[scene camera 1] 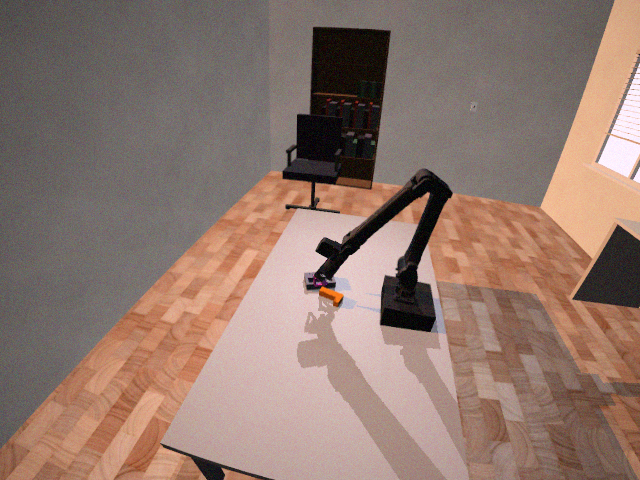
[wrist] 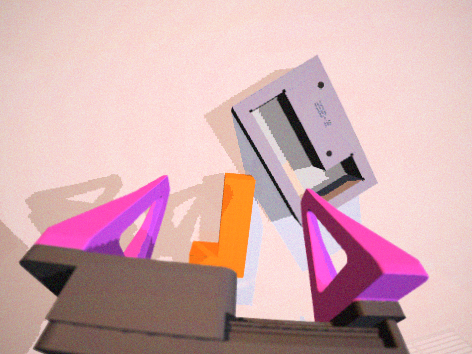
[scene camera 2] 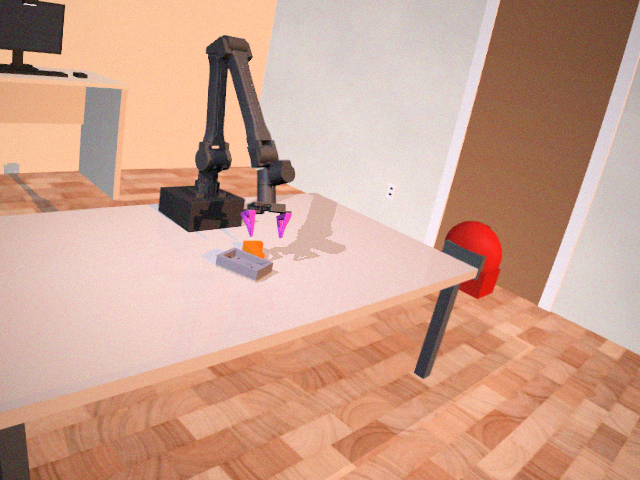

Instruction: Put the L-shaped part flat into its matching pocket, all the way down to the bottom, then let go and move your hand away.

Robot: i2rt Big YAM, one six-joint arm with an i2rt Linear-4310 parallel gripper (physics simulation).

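Places are measured from the arm's base along level axes (x ahead, y right, z down), in metres.
Pixels of known places: gripper, fingertip midpoint: (scene camera 1: 319,279) (wrist: 236,188) (scene camera 2: 266,237); arm's base at its link origin: (scene camera 1: 403,293) (scene camera 2: 206,194).
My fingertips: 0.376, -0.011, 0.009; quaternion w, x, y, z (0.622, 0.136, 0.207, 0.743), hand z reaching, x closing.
For each thing: its top centre in the pictures, then the offset to it from my fingertips, as dx, dy, dz. Level surfaces: height alone.
- orange L-shaped part at its top centre: (wrist: 220,229) (scene camera 2: 258,247) (scene camera 1: 329,294) -0.057, -0.019, +0.060
- grey block at its top centre: (wrist: 311,147) (scene camera 2: 245,258) (scene camera 1: 319,277) +0.019, +0.076, +0.053
- table at its surface level: dz +0.090
The orange L-shaped part (scene camera 1: 330,296) (scene camera 2: 252,248) (wrist: 237,220) lies on the table beside the grey block, apart from it. In the wrist view its long leg points up the picture and its short leg points left; its lower end is partly hidden by the gripper body. The grey block (scene camera 1: 310,284) (scene camera 2: 242,265) (wrist: 342,117) has an L-shaped pocket in its top, which holds no part. My gripper (scene camera 2: 266,236) (wrist: 236,188) is open and empty, with magenta fingers. It hangs above the table near the part. In the wrist view the part shows between the fingers, and the right fingertip overlaps the block's lower corner.
The arm's black base (scene camera 1: 406,310) (scene camera 2: 188,210) stands on the table (scene camera 1: 268,392) (scene camera 2: 129,320), on the side of the part away from the block. An office chair (scene camera 1: 312,167) stands beyond the table's far end. A red ball (scene camera 2: 475,245) shows past a table corner.
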